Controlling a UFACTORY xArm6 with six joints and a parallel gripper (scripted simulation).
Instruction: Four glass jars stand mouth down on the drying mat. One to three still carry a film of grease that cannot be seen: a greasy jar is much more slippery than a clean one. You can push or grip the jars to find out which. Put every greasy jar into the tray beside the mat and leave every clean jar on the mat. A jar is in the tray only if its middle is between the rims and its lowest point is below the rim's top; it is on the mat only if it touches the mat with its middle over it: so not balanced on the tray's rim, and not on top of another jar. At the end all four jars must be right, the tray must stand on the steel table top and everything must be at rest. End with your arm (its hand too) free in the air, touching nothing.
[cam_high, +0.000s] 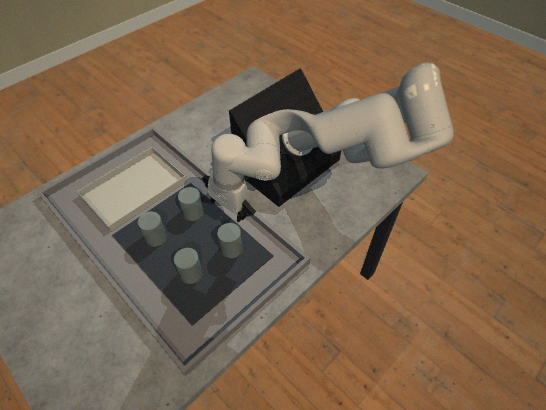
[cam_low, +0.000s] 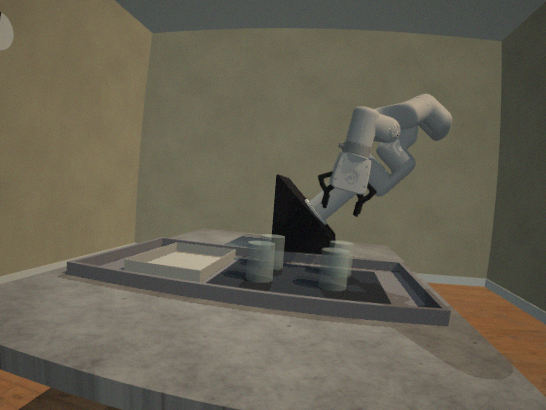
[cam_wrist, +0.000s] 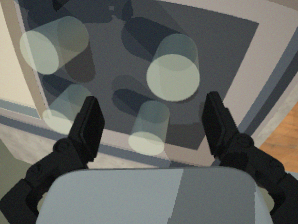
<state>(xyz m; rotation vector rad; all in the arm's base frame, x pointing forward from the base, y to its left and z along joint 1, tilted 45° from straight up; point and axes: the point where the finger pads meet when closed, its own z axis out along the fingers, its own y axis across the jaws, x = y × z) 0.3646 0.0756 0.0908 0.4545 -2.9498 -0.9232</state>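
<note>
The dark mat is 180 mm below my hand, 110 mm ahead of it and 80 mm to the right of it. Also, from my hand: cream tray: 400 mm to the right, 180 mm below, 130 mm ahead.
</note>
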